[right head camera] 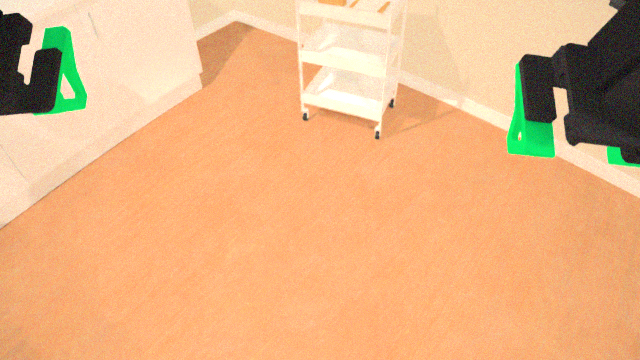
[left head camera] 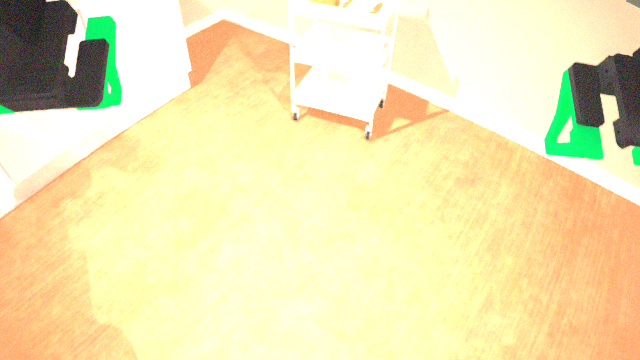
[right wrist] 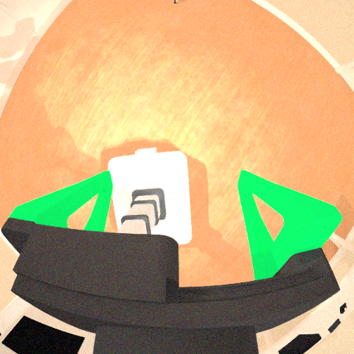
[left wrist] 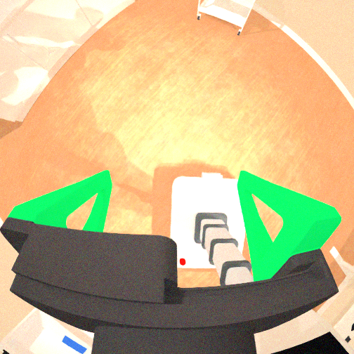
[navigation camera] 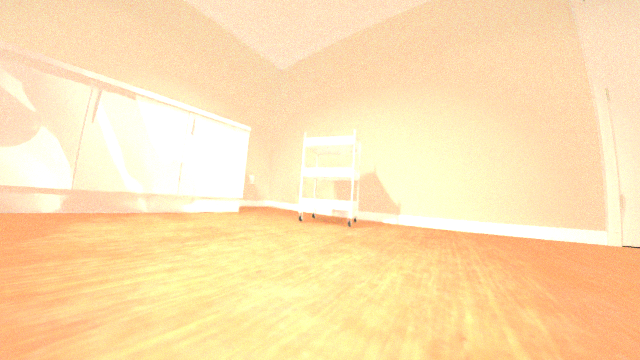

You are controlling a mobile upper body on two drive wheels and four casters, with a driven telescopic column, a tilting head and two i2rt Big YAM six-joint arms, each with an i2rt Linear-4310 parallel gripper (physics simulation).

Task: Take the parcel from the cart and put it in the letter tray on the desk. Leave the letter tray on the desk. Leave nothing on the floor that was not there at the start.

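Frame: origin at the left arm's base, x ahead, y left, z up, level; millimetres.
Seen in the pictures: left gripper, between the fingertips: [right head camera: 40, 105] [left head camera: 69, 100]; right gripper, between the fingertips: [right head camera: 561, 150] [left head camera: 592, 152].
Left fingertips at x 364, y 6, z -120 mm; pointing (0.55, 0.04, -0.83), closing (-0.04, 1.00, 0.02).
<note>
A point is followed by its place in that frame.
The white three-shelf cart [left head camera: 331, 103] @(x 1793, y -329, z -1223 mm) [right head camera: 345, 61] @(x 1786, y -349, z -963 mm) [left wrist: 220, 15] [navigation camera: 330, 172] @(x 1781, y -362, z -984 mm) stands on the floor ahead, some way off, near the wall. An orange-brown box [left head camera: 325, 1] @(x 1953, y -289, z -722 mm) [right head camera: 332, 1] @(x 1952, y -288, z -722 mm), seemingly the parcel, lies on its top shelf, cut off by the upper edge of both head views; slim orange items lie to its right. My left gripper [left head camera: 55, 105] @(x 364, y 6, z -120 mm) [left wrist: 174, 177] is open and empty, far from the cart. My right gripper [left head camera: 605, 155] @(x 323, y -452, z -144 mm) [right head camera: 580, 156] @(x 323, y -452, z -144 mm) [right wrist: 174, 177] is open and empty, also far from it. I cannot make out the letter tray or identify the desk.
A white cabinet row [left head camera: 150, 60] @(x 1996, y 665, z -1052 mm) [right head camera: 145, 50] @(x 1940, y 709, z -939 mm) [navigation camera: 215, 155] @(x 1939, y 709, z -873 mm) runs along the left. A wall stands behind and right of the cart. A blue patch [left wrist: 74, 345] shows on a white surface at the left wrist view's bottom left. My white base [left wrist: 187, 195] [right wrist: 170, 170] is below.
</note>
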